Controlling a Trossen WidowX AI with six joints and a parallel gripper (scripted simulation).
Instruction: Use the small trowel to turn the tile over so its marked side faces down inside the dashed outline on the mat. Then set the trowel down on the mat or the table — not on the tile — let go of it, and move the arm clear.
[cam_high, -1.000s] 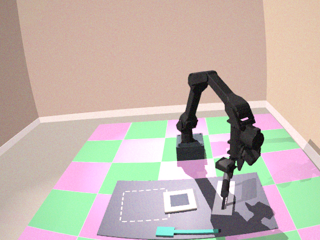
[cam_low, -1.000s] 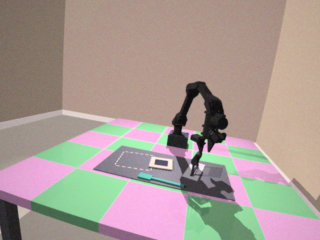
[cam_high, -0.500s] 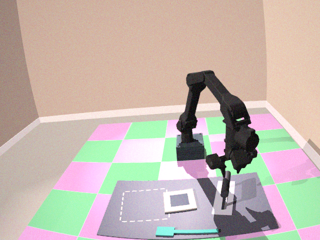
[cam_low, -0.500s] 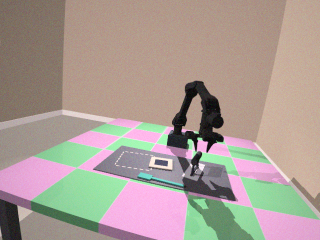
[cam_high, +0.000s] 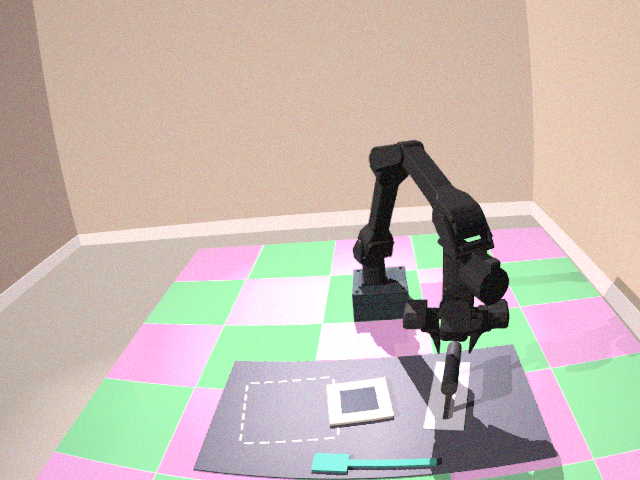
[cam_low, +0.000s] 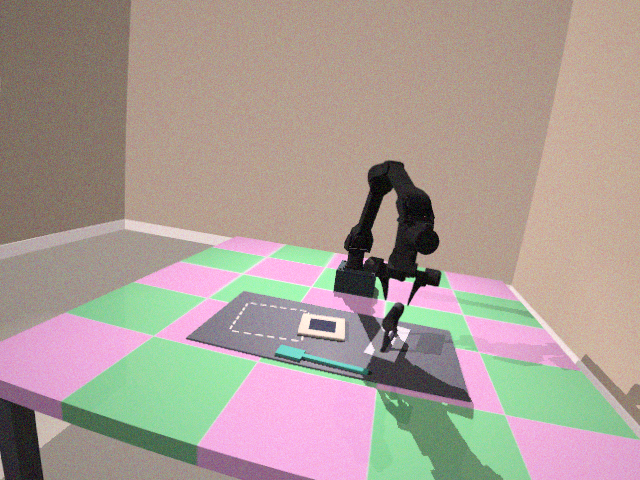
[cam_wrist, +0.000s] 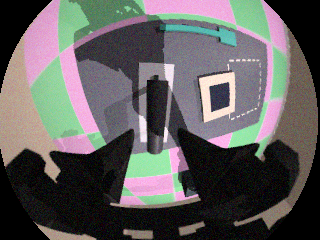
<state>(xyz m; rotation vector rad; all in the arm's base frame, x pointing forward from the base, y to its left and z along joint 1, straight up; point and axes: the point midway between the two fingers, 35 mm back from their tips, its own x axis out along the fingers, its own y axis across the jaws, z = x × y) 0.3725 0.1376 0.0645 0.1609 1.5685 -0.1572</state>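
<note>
The trowel lies 2 cm behind my gripper tip and 7 cm below it. From my gripper tip the other things lie so: teal flat tool 17 cm ahead, 17 cm to the right, 10 cm below; grey mat 3 cm ahead, 15 cm to the right, 13 cm below; tile 18 cm to the right, 10 cm below.
</note>
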